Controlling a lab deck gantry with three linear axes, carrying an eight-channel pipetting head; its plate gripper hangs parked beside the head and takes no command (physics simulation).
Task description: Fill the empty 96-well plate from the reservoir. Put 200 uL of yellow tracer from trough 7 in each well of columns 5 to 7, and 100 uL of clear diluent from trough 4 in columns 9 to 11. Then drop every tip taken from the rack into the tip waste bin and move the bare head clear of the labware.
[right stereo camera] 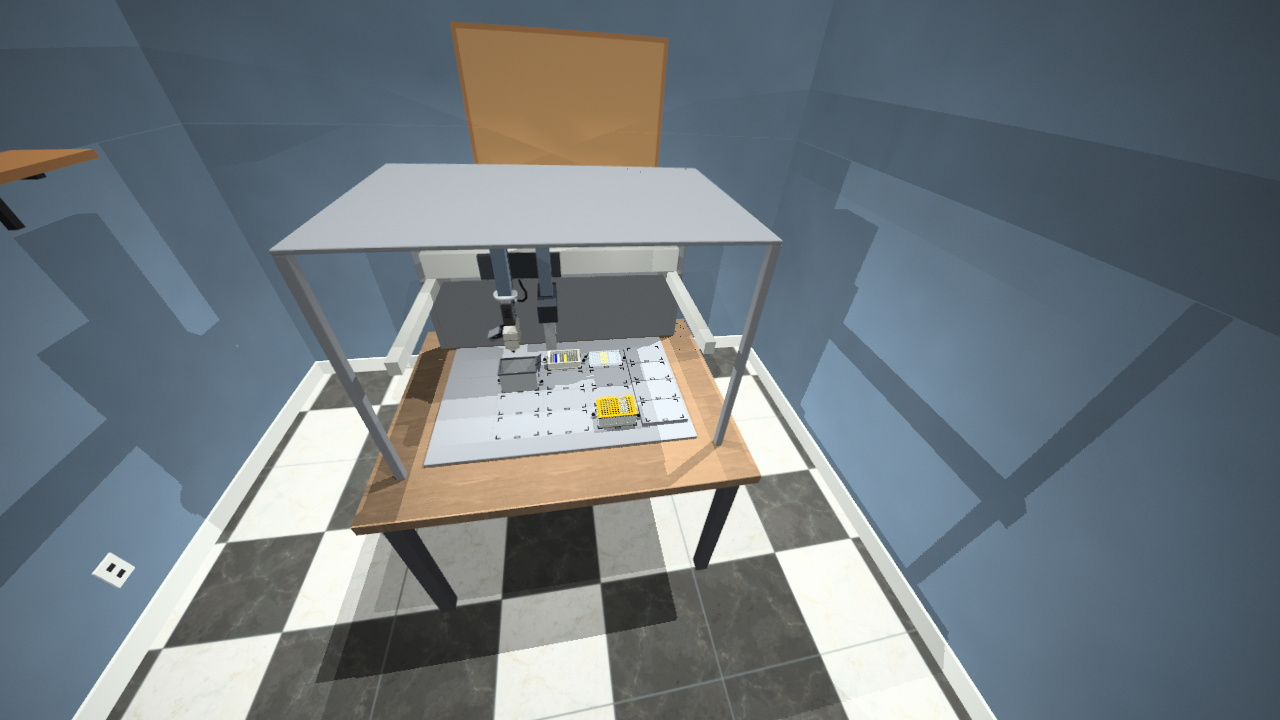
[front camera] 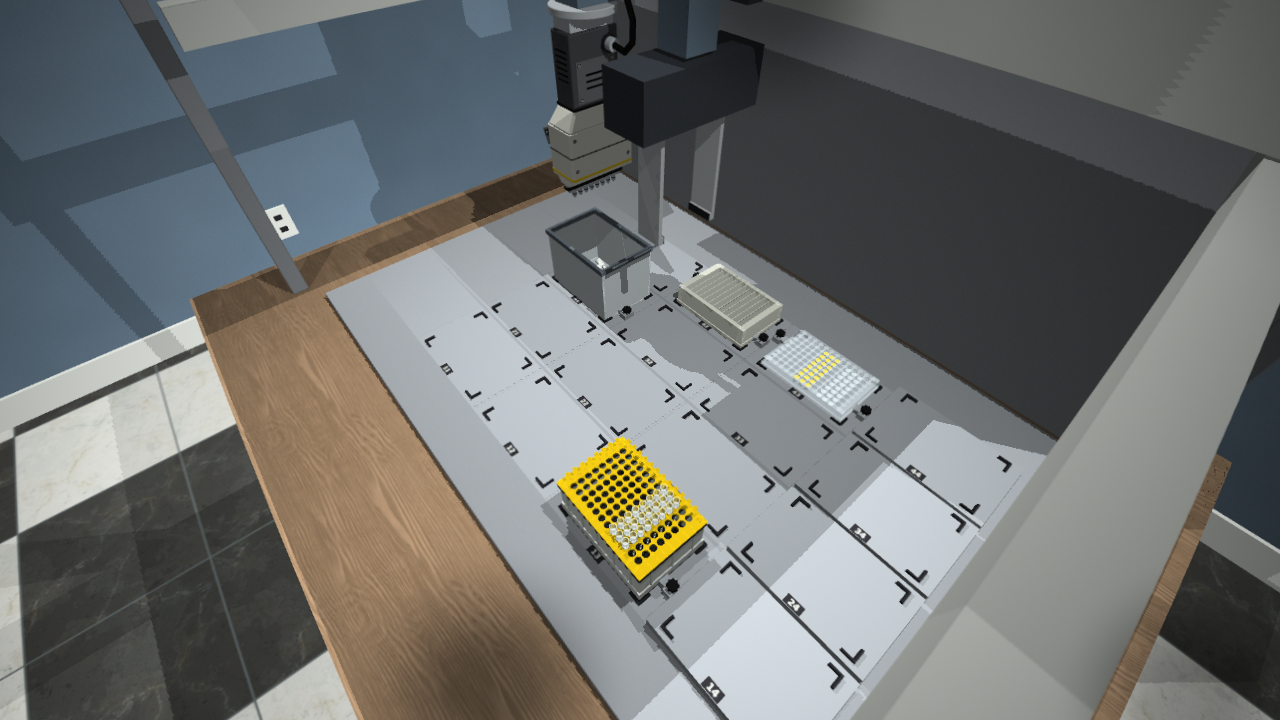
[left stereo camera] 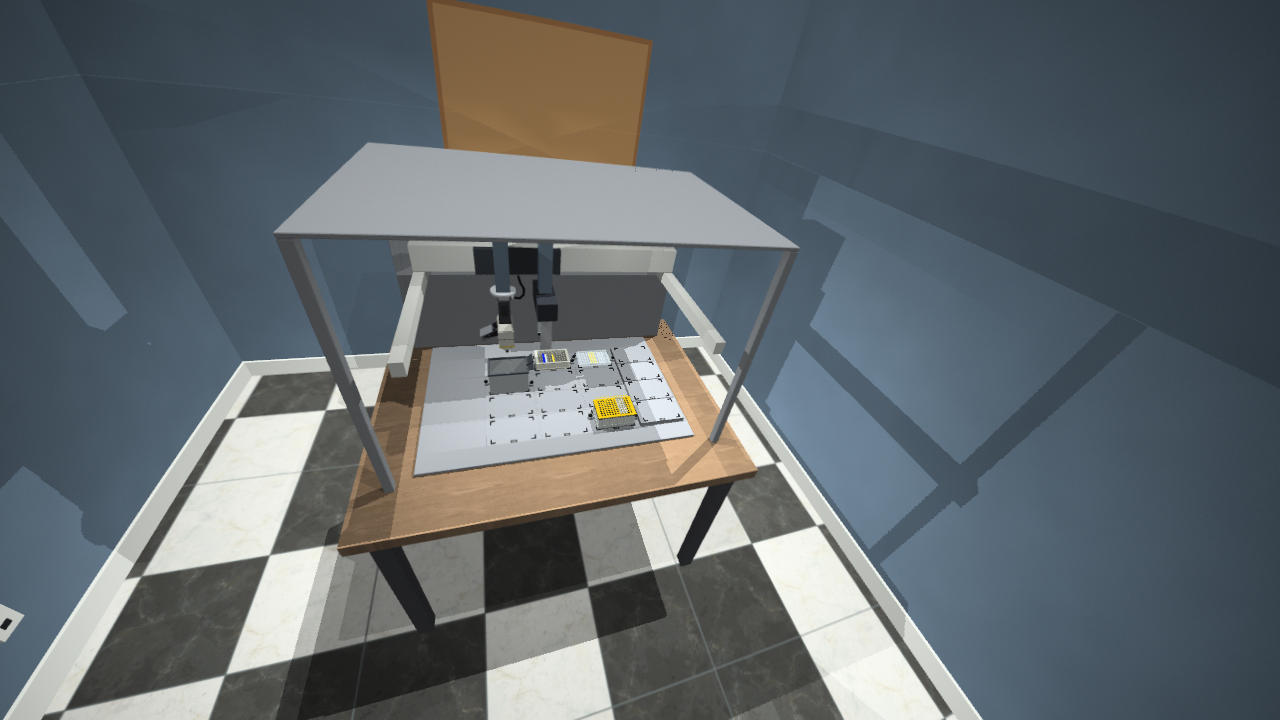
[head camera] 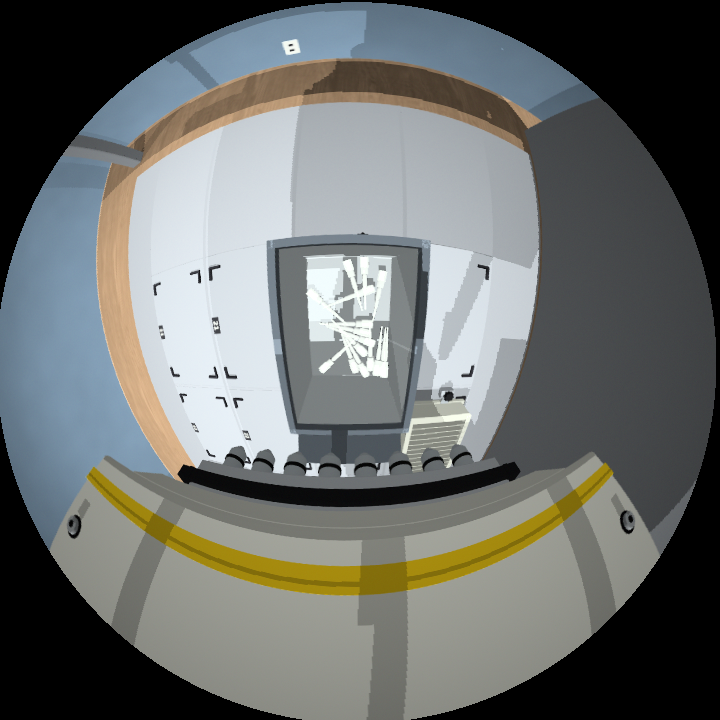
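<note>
My eight-channel head [front camera: 590,147] [head camera: 349,604] [left stereo camera: 505,336] [right stereo camera: 511,337] hangs high near the tip waste bin [front camera: 577,275] [head camera: 274,295] [left stereo camera: 508,377] [right stereo camera: 519,376]. Its nozzles [head camera: 329,463] are bare. Loose white tips [head camera: 364,341] lie in the bin. The plate gripper [front camera: 676,227] hangs beside the head, its fingers apart, nothing between them. The reservoir [front camera: 707,315] [head camera: 439,417] [left stereo camera: 552,366] [right stereo camera: 563,366] stands beside the bin. The plate [front camera: 819,369] [left stereo camera: 592,358] [right stereo camera: 605,358] shows yellow in three columns; clear liquid cannot be made out. The yellow tip rack [front camera: 640,573] [left stereo camera: 614,407] [right stereo camera: 615,405] holds some tips and many empty holes.
Black clamp knobs [front camera: 672,585] stand by the labware. A dark panel [front camera: 895,223] rises behind the deck. Grey posts [left stereo camera: 331,358] [right stereo camera: 344,367] carry the canopy [left stereo camera: 537,201] [right stereo camera: 537,205]. A wooden table border [front camera: 295,429] [left stereo camera: 537,501] [right stereo camera: 554,497] surrounds the deck.
</note>
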